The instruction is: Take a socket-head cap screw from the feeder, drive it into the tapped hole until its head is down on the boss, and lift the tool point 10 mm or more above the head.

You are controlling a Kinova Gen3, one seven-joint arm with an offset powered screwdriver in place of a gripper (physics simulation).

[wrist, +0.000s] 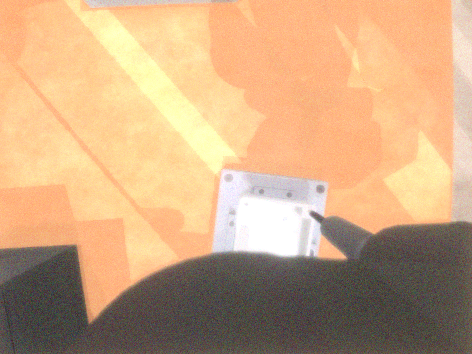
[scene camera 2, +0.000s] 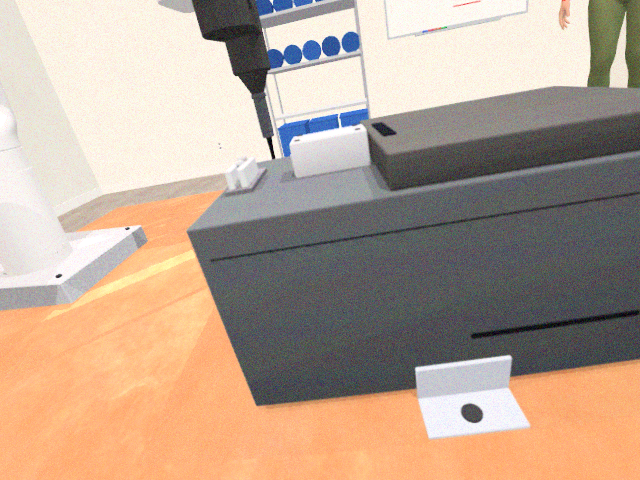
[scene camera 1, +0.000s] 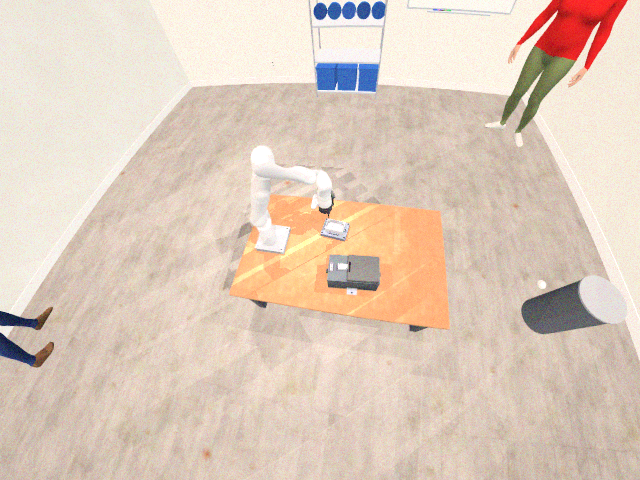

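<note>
My screwdriver (scene camera 1: 328, 215) (scene camera 2: 272, 150) (wrist: 313, 215) points down, with a thin dark bit. In the wrist view its tip appears over the corner of the white raised block (wrist: 270, 225) (scene camera 1: 335, 226), which sits on a grey plate (wrist: 220, 242) with holes at its corners. The height of the tip above the block is unclear. No screw can be made out on the bit; its very end is hidden behind the feeder in scene camera 2. The dark feeder (scene camera 1: 364, 272) (scene camera 2: 361, 294) (wrist: 45, 290) stands apart from the plate, with a small white pick-up piece (scene camera 2: 241, 174) on top. The tapped hole cannot be singled out.
The arm's base plate (scene camera 1: 281, 240) (scene camera 2: 103, 248) is at the table's left. A small angled bracket (scene camera 1: 351, 291) (scene camera 2: 462, 379) is against the feeder's front. The wooden table (scene camera 1: 413, 248) carries them. A person in red (scene camera 1: 563, 31) and a dark bin (scene camera 1: 558, 310) stand away from the table.
</note>
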